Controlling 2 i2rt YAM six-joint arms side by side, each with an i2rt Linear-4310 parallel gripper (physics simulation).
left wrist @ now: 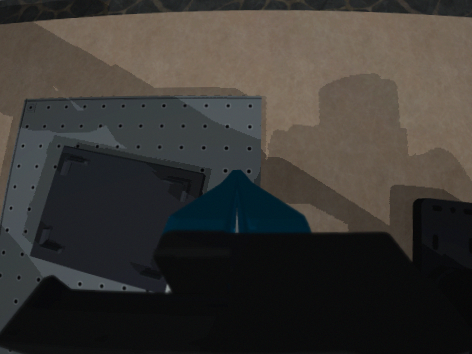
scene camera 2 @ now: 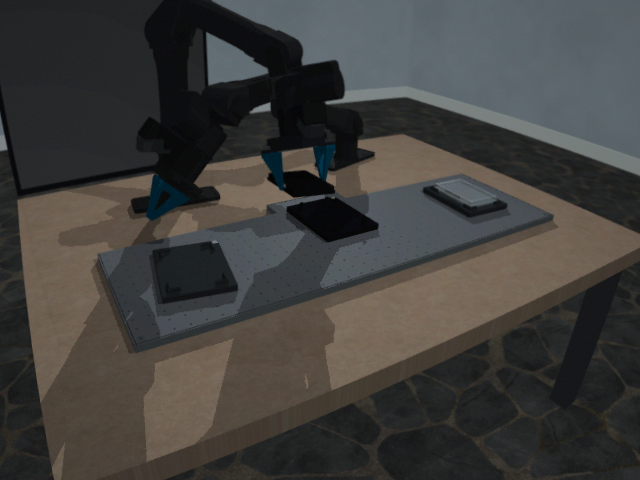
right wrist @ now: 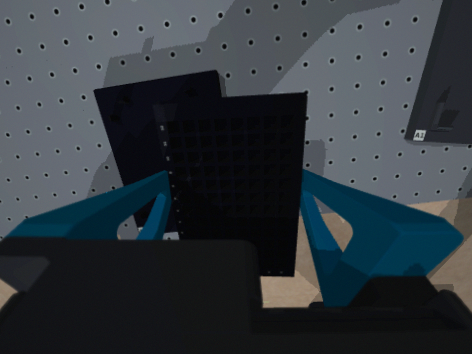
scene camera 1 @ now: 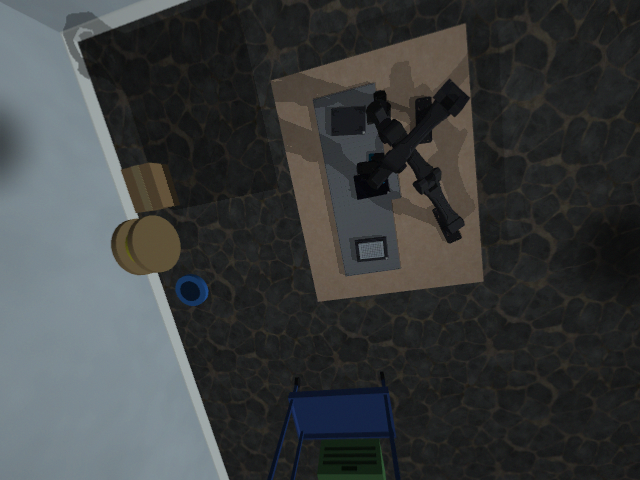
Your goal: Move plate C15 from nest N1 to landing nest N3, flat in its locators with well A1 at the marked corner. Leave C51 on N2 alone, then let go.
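My right gripper (scene camera 2: 302,182) (right wrist: 235,177) is shut on the long sides of a dark well plate (right wrist: 235,150), taken as C15. The plate is held roughly level above and partly behind the dark middle nest (scene camera 2: 332,219) (right wrist: 125,125) and overlaps it in the right wrist view. My left gripper (scene camera 2: 152,214) (left wrist: 236,177) is shut and empty, beside the vacant nest (scene camera 1: 347,120) (scene camera 2: 193,271) (left wrist: 120,215) with corner locators. That nest's A1 mark (right wrist: 419,135) shows. A pale plate (scene camera 1: 371,250) (scene camera 2: 465,192), taken as C51, sits in the third nest (scene camera 2: 488,208). Nest numbers are not readable.
The nests stand on a grey perforated board (scene camera 1: 361,219) (scene camera 2: 408,206) on a wooden table (scene camera 1: 305,206) (scene camera 2: 387,330). The two arms cross close together behind the board. A black arm base (scene camera 2: 139,205) stands behind my left gripper. A blue cart (scene camera 1: 338,392) stands on the floor.
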